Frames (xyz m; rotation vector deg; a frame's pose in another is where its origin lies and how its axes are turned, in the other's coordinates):
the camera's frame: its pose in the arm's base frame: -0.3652 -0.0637 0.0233 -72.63 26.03 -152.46
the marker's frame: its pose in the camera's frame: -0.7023 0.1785 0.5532 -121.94 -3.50 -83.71
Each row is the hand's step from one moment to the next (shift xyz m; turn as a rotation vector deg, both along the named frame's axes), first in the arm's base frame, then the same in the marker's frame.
Working: the arm's base frame: its pose in the marker's frame: -0.0202 0.4608 0.3438 -34.84 63.35 -19.57

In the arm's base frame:
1: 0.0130 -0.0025 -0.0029 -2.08 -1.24 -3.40
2: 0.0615 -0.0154 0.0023 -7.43 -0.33 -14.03
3: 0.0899 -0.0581 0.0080 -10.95 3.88 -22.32
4: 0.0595 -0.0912 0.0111 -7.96 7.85 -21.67
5: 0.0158 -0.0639 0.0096 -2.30 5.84 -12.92
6: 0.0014 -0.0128 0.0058 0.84 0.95 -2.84
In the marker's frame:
1: 0.0029 -0.0099 -0.0088 -3.91 -0.82 1.21
2: 0.0285 -0.0449 -0.0345 -15.83 -0.23 1.24
3: 0.0473 -0.0924 -0.0273 -24.99 2.64 -1.36
4: 0.0386 -0.1012 0.0161 -23.29 4.33 -5.76
5: 0.0178 -0.0563 0.0306 -12.90 2.17 -5.92
6: 0.0063 -0.0092 0.0086 -2.26 -0.52 -2.08

